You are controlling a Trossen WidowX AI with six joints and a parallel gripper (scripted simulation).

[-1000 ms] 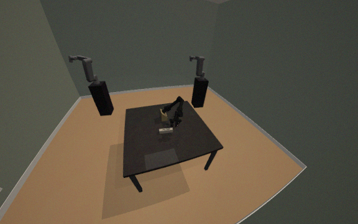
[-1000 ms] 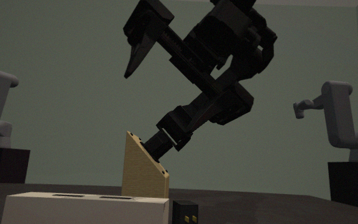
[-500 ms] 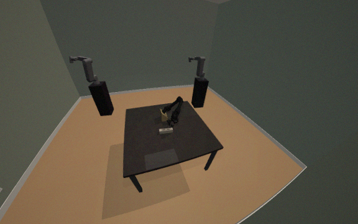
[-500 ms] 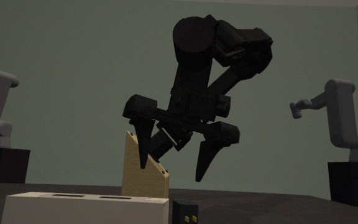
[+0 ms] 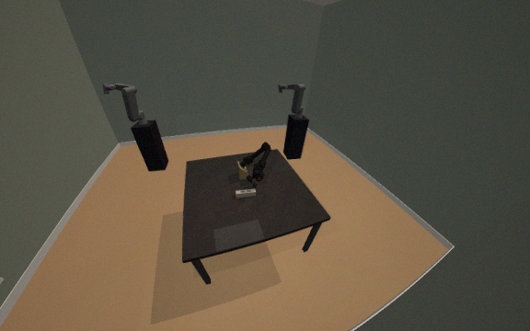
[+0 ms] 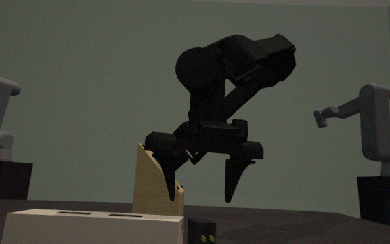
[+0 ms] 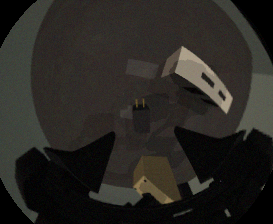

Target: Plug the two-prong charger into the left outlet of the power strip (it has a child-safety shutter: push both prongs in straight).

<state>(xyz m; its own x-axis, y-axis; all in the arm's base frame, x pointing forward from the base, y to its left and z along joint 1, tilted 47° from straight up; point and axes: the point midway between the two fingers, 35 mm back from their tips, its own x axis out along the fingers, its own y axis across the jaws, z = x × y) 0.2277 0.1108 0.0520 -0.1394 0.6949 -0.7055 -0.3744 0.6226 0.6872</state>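
The black two-prong charger is 5 cm below my gripper tip, 1 cm to the left of it and 1 cm ahead of it.
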